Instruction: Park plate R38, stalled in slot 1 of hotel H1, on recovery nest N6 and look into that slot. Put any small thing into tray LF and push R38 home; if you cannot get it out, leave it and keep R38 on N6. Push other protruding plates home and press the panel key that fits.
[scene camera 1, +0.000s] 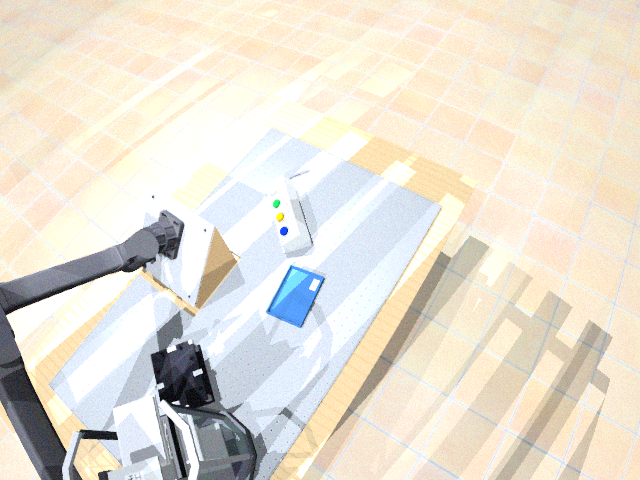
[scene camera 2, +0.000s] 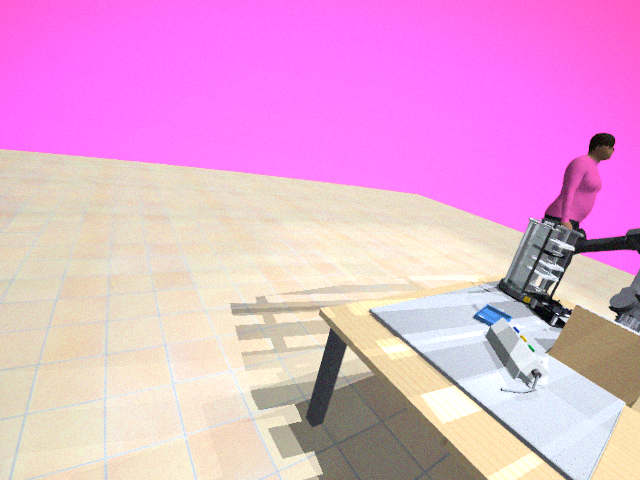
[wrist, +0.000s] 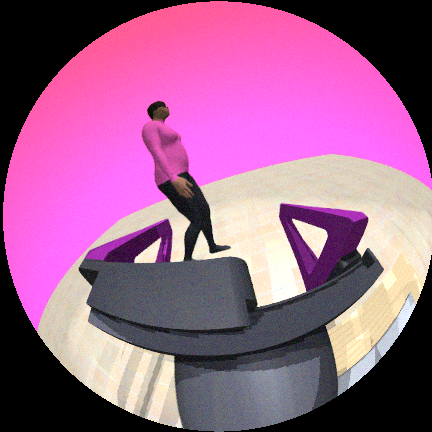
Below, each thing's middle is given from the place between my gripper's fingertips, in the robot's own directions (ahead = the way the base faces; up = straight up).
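Scene:
The slotted rack (scene camera 1: 213, 437) is 13 cm lower than my hand and 41 cm to the left of it, and it is ahead of my hand by 1 cm.

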